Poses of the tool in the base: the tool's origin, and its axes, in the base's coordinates. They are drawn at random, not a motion.
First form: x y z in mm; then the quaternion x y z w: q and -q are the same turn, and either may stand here.
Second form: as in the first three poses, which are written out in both.
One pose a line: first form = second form
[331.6 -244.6 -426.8 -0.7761 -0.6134 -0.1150 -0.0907] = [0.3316 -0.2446 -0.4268 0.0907 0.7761 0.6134 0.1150]
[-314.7 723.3 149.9 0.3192 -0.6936 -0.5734 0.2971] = [-0.3147 0.7233 0.1499 0.2971 0.3192 -0.6936 -0.5734]
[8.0 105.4 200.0 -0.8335 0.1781 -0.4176 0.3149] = [0.0080 0.1054 0.2000 0.3149 -0.8335 0.1781 -0.4176]
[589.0 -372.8 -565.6 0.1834 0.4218 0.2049 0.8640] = [0.5890 -0.3728 -0.5656 0.8640 0.1834 0.4218 0.2049]
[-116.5 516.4 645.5 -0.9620 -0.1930 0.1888 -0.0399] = [-0.1165 0.5164 0.6455 0.0399 0.9620 0.1930 -0.1888]
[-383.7 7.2 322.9 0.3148 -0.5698 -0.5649 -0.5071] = [-0.3837 0.0072 0.3229 0.5071 -0.3148 0.5698 0.5649]
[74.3 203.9 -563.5 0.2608 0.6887 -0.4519 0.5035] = [0.0743 0.2039 -0.5635 0.5035 0.2608 0.6887 -0.4519]
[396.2 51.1 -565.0 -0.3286 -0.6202 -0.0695 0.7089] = [0.3962 0.0511 -0.5650 0.7089 -0.3286 -0.6202 -0.0695]
